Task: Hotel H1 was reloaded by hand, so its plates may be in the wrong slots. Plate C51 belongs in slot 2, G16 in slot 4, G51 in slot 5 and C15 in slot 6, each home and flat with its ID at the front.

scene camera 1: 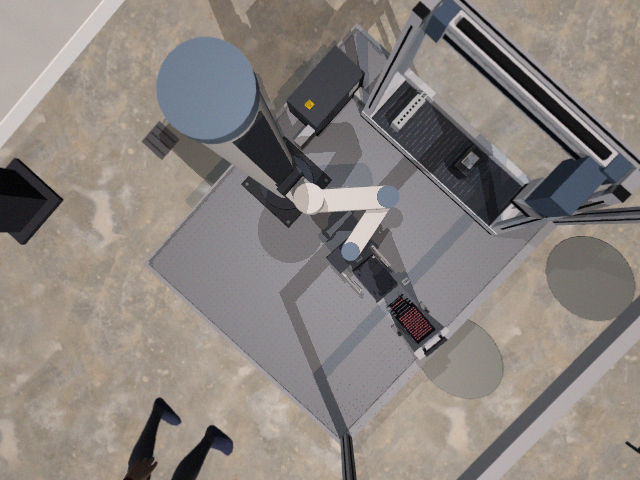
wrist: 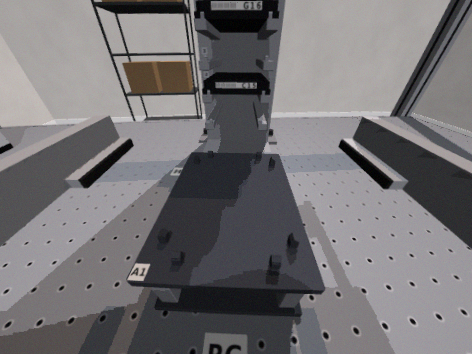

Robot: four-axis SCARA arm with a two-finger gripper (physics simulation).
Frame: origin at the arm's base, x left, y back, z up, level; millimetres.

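Where they show: gripper, fingertip midpoint: (scene camera 1: 374, 278) (wrist: 236, 130).
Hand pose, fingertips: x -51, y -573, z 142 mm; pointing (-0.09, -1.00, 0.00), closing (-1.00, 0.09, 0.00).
Things, the pixels of their top centre, and the offset from my fingertips. "*": a spot on its surface instead. Level surfaces: height alone.
- Hotel H1, surface spot: (wrist: 237, 117) * dx -26, dy -251, dz -69 mm
- Plate C15, top centre: (wrist: 237, 76) dx -19, dy -187, dz +13 mm
- Plate G16, top centre: (wrist: 238, 12) dx -19, dy -187, dz +84 mm
- plate with red wells, top centre: (scene camera 1: 415, 323) dx -19, dy -187, dz +155 mm
- dark nest, top centre: (wrist: 231, 185) (scene camera 1: 375, 278) dx +3, dy -15, dz -59 mm
- dark box, surface spot: (scene camera 1: 326, 87) * dx +451, dy +688, dz -14 mm
- framed deck, surface height: dz -80 mm
Hotel H1 (wrist: 237, 117) stands upright at the top centre of the wrist view. Plate C15 (wrist: 236, 85) lies flat in its second slot from the bottom, ID at the front. The slot below and the slot above it are empty. Plate G16 (wrist: 236, 6) sits above that upper empty slot, ID at the front. A plate with red wells (scene camera 1: 413, 320) tops the hotel in the scene view; its ID cannot be read. C51 and G51 cannot be made out. My gripper (scene camera 1: 377, 282) (wrist: 236, 130) is open and empty, facing the hotel, above the dark nest.
The dark nest (scene camera 1: 376, 279) (wrist: 225, 225), with small pegs and an A1 label, stands between my gripper and the hotel and bears no plate. A dark box (scene camera 1: 326, 87) and a framed deck (scene camera 1: 439, 149) stand at the table's far side. A person's legs show at lower left.
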